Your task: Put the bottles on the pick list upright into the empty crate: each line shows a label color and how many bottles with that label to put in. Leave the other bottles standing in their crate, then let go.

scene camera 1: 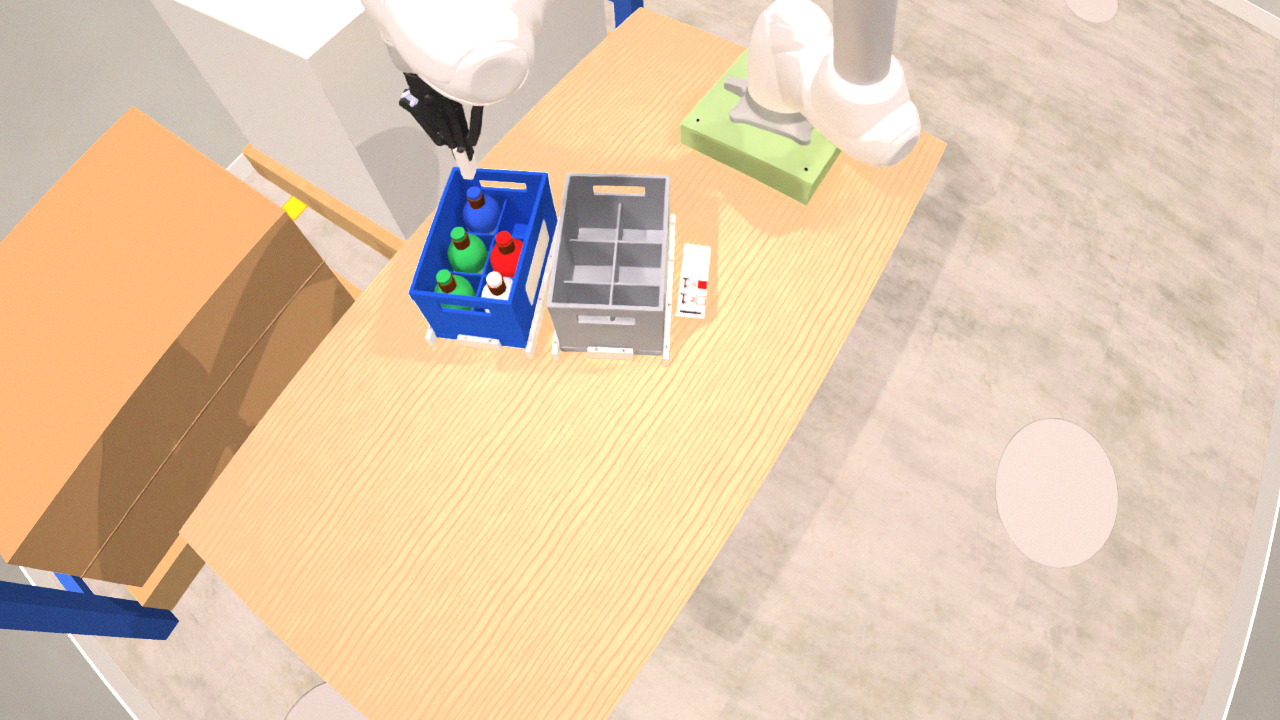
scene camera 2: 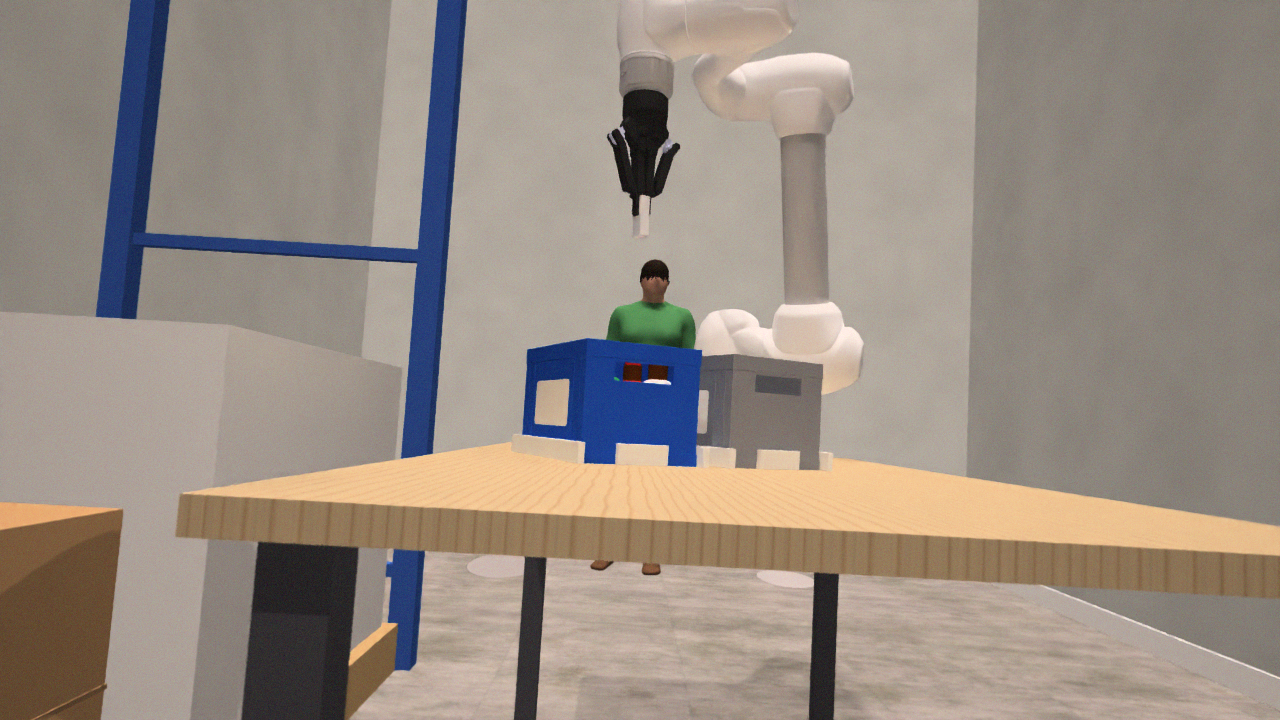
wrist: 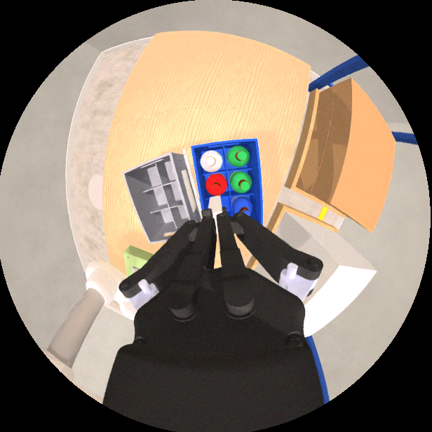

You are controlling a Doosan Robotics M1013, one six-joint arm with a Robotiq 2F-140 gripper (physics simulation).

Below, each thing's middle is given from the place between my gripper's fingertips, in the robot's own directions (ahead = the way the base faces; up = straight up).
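Scene:
The blue bottle (scene camera 1: 481, 213) is 28 cm below my hand, 10 cm to the right of it and 8 cm behind it. For the red bottle (scene camera 1: 505, 255) I get 28 cm below my hand as well, and 2 cm behind it. Then there is the pick list (scene camera 1: 695, 267), which is far below my hand, far to the left of it and a fair way behind it. Going by their middles, the pick list is the farthest from my hand of the things named here.

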